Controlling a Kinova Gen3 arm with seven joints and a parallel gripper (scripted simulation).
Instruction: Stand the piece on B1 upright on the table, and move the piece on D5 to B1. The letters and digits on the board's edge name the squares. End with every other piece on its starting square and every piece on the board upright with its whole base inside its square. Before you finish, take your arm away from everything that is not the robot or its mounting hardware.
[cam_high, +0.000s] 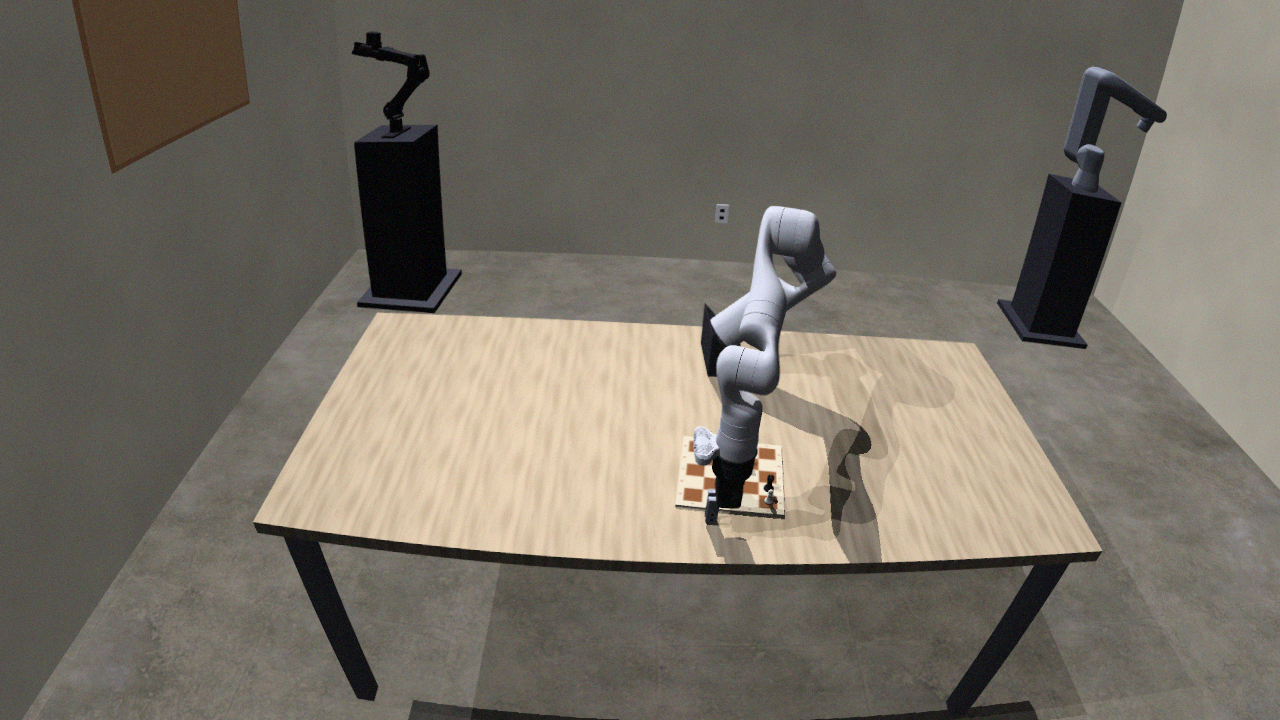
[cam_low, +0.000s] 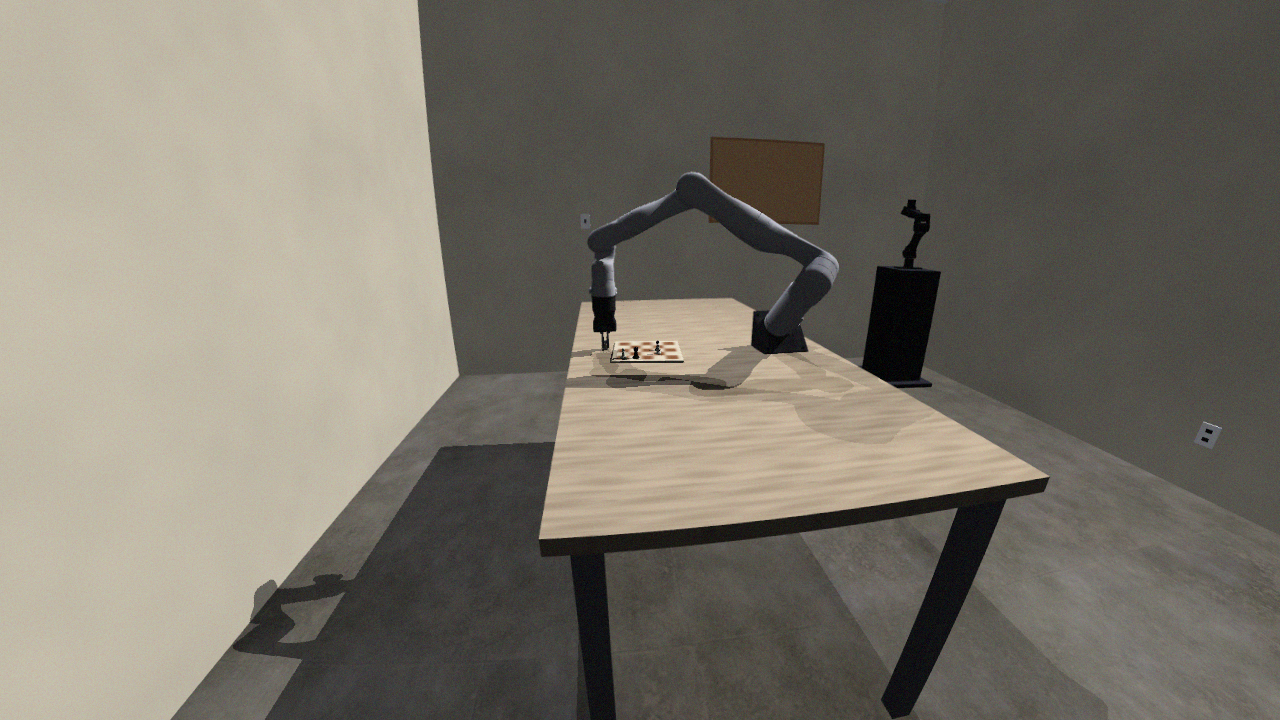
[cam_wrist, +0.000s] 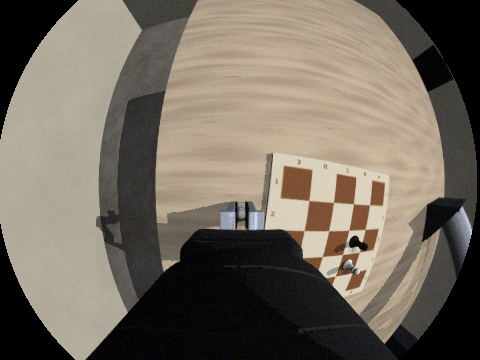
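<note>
My gripper is now 140 mm past the chessboard, 40 mm to the right of it and 20 mm above it.
</note>
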